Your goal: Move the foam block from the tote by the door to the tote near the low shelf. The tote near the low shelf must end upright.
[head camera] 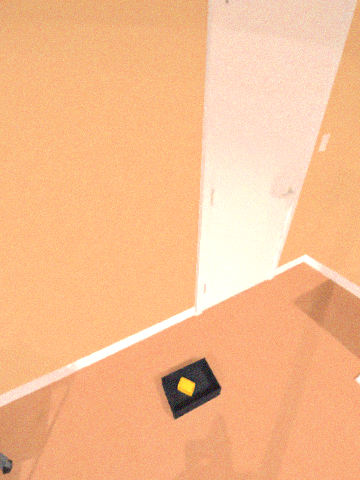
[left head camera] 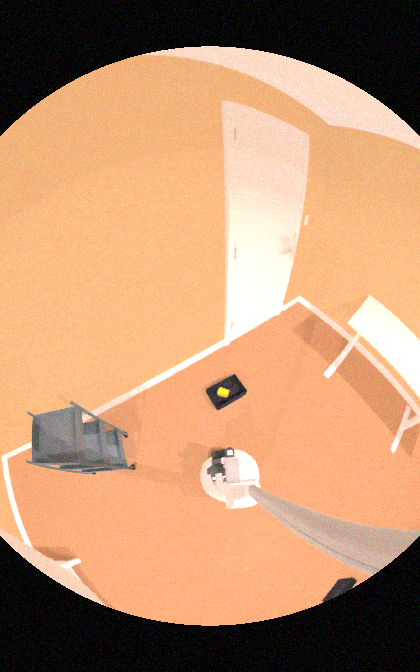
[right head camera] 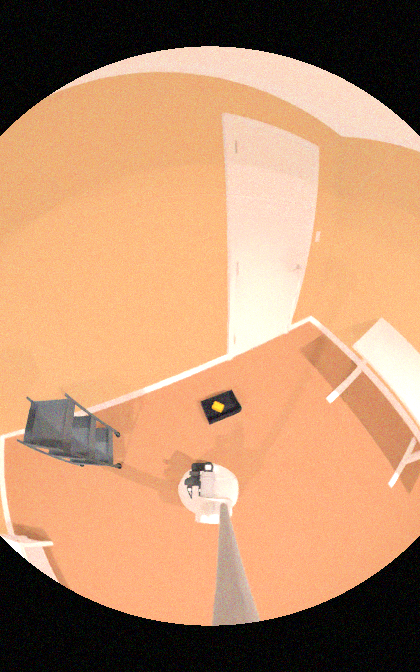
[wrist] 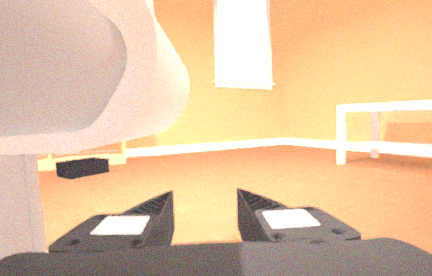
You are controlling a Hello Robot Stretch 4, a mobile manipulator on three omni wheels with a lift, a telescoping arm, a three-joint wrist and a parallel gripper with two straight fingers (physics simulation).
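Frame: origin at the robot's base, x down, y left, z ahead, level; metres.
Seen in the pictures: gripper, fingertip midpoint: [right head camera: 194, 498] [wrist: 205, 208].
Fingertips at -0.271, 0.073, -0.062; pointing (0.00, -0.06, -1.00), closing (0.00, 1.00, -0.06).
Note:
A point is followed by its place in that frame, as x, y, z.
The yellow foam block [head camera: 186, 386] {-0.020, -0.027, 0.719} [left head camera: 223, 392] [right head camera: 218, 406] {-0.020, -0.036, 0.719} lies in the black tote by the door [head camera: 199, 403] {-0.018, -0.101, 0.630} [left head camera: 233, 399] [right head camera: 227, 414] {-0.041, -0.115, 0.637}. That tote sits upright on the floor. The other black tote [left head camera: 340, 590] [wrist: 82, 168] {-0.033, -0.838, -1.609} shows partly at the bottom right of the left head view and at the left of the wrist view, in front of the pale low shelf [wrist: 118, 159] {-0.016, -0.790, -2.151}. It looks upright; its inside is not visible. My gripper [wrist: 205, 208] {-0.271, 0.073, -0.062} is open, with nothing between its fingers. It is folded in over the base, well away from both totes.
A grey three-tier cart [left head camera: 52, 432] [right head camera: 50, 422] {-0.635, 1.029, 0.167} stands left of the tote by the door. A white table [left head camera: 390, 340] [right head camera: 395, 365] {-0.693, -1.419, 0.612} stands at the right wall. Another white table [right head camera: 42, 560] shows at lower left. The closed white door [head camera: 245, 225] {-0.713, -0.444, 1.464} stands behind the nearer tote.

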